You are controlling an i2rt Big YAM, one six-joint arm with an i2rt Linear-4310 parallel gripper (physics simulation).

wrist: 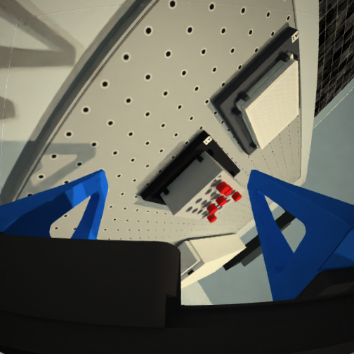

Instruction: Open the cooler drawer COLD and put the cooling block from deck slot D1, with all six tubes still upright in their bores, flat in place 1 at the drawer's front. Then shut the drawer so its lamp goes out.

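Observation:
The grey cooling block (190, 182) sits in a black deck slot frame (172, 172) at the centre of the wrist view. Its small label is too small to read surely. Several red-capped tubes (221, 200) stand in the bores at one side of the block's top; other bores are empty. My gripper (177, 177) is open and empty, with its blue fingertips wide apart on either side of the block in the view, nearer the camera than the block. A white box with a grey front (215, 255), apparently the cooler, shows at the bottom centre, partly hidden by the gripper body. No lamp can be made out.
A white plate (272, 105) lies on a black holder (232, 117) at the upper right. The perforated deck (150, 112) has a raised edge at the left. A dark bar (260, 245) lies beyond the deck at the lower right. A dark meshed surface (335, 50) shows at the top right.

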